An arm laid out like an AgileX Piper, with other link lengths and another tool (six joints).
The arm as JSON. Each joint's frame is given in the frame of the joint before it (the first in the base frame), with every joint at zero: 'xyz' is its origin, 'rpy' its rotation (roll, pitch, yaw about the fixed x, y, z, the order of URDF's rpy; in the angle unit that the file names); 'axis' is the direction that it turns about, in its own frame. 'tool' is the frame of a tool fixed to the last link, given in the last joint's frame.
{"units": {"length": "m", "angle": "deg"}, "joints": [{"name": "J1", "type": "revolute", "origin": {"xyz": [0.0, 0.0, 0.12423], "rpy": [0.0, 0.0, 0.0]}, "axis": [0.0, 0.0, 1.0]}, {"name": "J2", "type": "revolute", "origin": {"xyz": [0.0, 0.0, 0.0], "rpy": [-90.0, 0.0, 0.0]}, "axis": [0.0, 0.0, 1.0]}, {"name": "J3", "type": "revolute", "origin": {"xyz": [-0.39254, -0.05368, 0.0], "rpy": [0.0, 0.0, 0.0]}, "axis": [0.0, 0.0, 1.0]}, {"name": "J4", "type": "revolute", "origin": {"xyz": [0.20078, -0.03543, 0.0], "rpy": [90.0, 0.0, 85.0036]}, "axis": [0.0, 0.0, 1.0]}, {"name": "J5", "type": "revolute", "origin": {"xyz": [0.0, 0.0, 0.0], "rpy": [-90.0, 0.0, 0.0]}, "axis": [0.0, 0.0, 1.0]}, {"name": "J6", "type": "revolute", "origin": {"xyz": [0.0, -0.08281, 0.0], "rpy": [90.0, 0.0, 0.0]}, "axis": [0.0, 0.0, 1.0]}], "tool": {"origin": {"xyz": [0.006, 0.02, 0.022], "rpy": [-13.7, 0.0, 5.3]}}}
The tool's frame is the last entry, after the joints.
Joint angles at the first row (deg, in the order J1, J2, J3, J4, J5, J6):
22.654, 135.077, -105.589, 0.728, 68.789, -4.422
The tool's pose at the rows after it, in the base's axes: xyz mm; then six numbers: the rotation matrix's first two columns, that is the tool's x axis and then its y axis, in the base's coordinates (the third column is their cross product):
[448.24, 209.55, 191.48, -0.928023, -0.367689, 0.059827, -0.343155, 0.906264, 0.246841]
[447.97, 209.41, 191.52, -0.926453, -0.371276, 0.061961, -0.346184, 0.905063, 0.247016]
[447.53, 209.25, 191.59, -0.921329, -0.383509, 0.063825, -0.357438, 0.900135, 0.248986]
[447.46, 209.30, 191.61, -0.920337, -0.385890, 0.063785, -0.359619, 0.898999, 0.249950]
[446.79, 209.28, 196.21, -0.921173, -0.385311, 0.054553, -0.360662, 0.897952, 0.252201]
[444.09, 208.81, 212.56, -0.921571, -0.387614, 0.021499, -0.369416, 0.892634, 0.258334]
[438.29, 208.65, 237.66, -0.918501, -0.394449, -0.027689, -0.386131, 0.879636, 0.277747]
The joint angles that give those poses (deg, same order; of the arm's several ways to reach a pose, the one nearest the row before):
22.654, 135.078, -105.589, 0.728, 68.928, -4.524
22.654, 135.077, -105.590, 0.728, 69.054, -4.746
22.653, 135.077, -105.589, 0.804, 69.169, -5.532
22.654, 135.077, -105.590, 0.855, 69.170, -5.698
22.654, 134.547, -105.588, 0.992, 69.168, -5.698
22.653, 132.657, -105.589, 1.360, 69.169, -5.942
22.654, 129.764, -105.589, 2.618, 69.280, -6.814

